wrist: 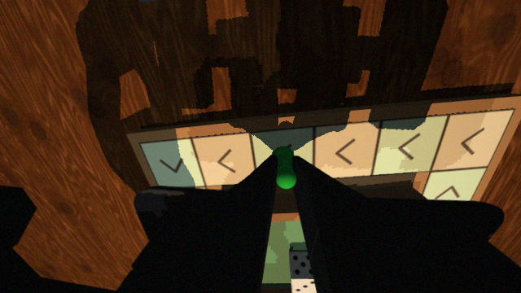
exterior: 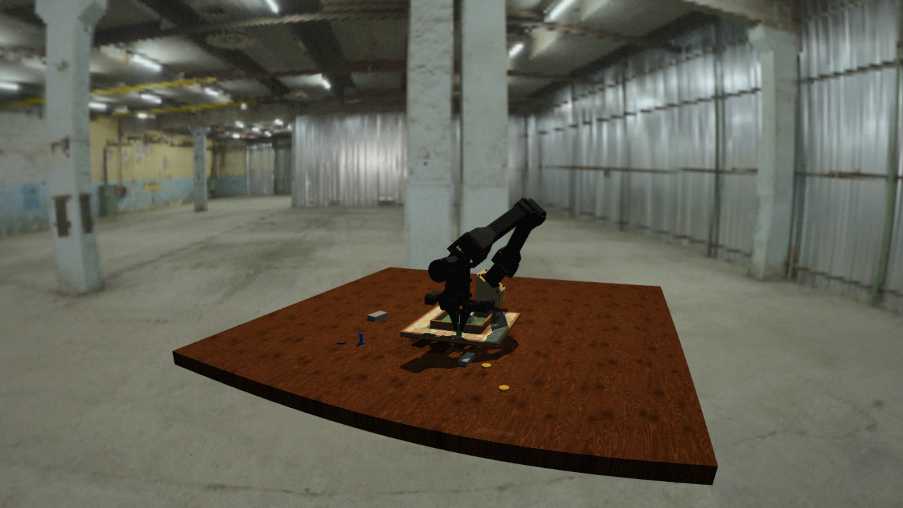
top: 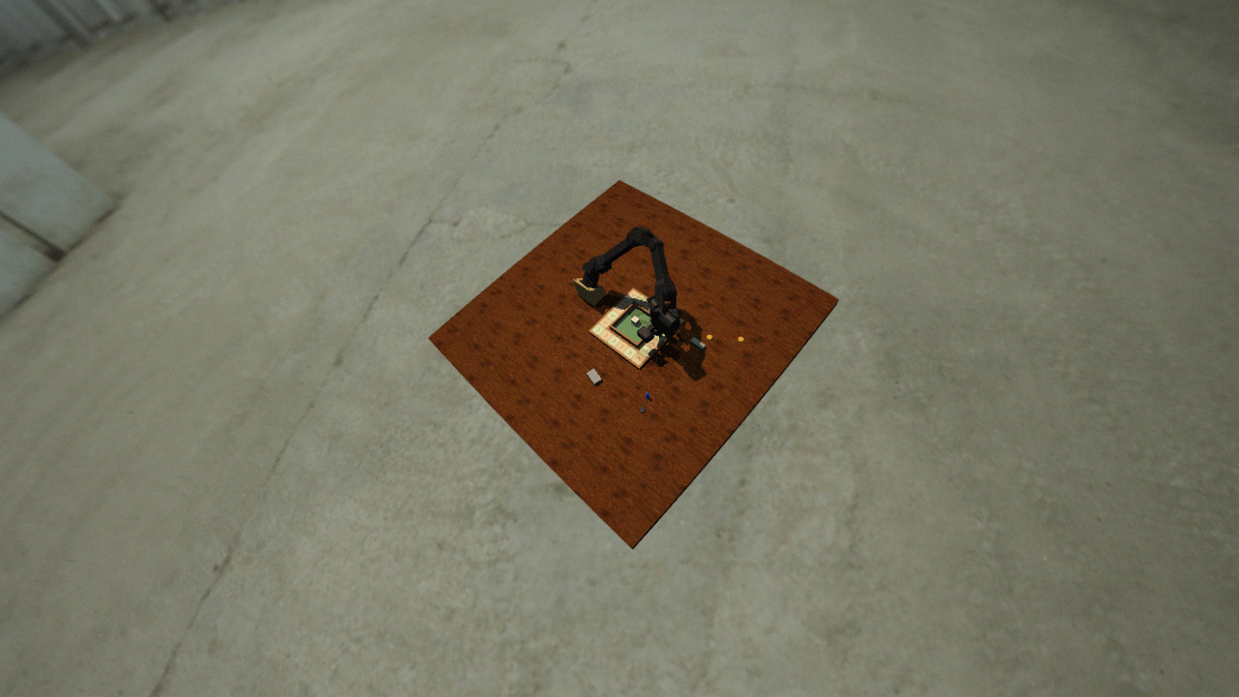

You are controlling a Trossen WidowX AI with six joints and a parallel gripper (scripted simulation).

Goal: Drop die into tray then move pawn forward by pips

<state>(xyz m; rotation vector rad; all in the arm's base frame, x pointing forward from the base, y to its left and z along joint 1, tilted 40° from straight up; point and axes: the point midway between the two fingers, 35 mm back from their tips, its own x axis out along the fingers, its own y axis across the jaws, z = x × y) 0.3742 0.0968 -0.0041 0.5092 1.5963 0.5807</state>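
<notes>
My gripper tip is now 1 cm below the green pawn. Round my gripper tip: die: 12 cm behind, 3 cm to the right; then green dice tray: 11 cm behind, 4 cm to the right, 2 cm below; then blue pawn: 21 cm to the right, 16 cm ahead, 1 cm below.
</notes>
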